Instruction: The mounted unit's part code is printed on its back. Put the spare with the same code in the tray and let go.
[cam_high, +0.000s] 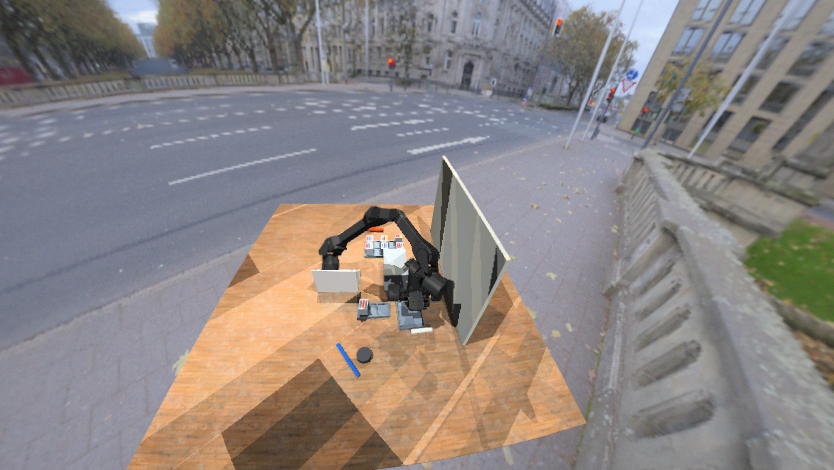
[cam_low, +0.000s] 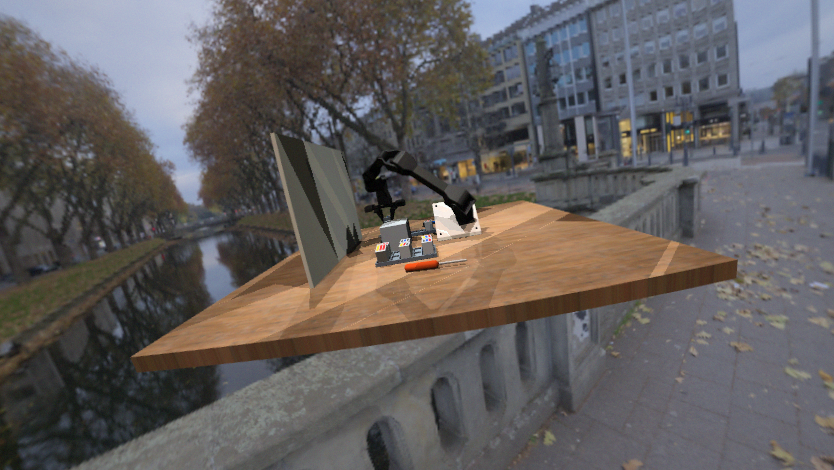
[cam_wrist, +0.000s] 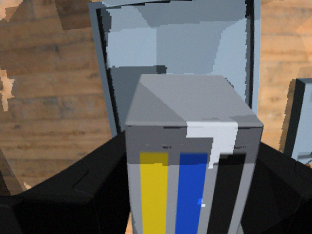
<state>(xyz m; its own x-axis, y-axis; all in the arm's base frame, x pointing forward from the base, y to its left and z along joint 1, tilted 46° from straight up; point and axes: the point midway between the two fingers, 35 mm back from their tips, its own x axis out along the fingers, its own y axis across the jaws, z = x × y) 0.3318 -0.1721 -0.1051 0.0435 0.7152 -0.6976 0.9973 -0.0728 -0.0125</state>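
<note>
The grey tray is 6 cm below my gripper tip and 1 cm to the left of it. The rest, counted from my gripper tip: mounted unit: 22 cm to the left, 5 cm behind, 2 cm below; then black puck: 18 cm behind, 15 cm to the right, 6 cm below; then spare: 2 cm above.
</note>
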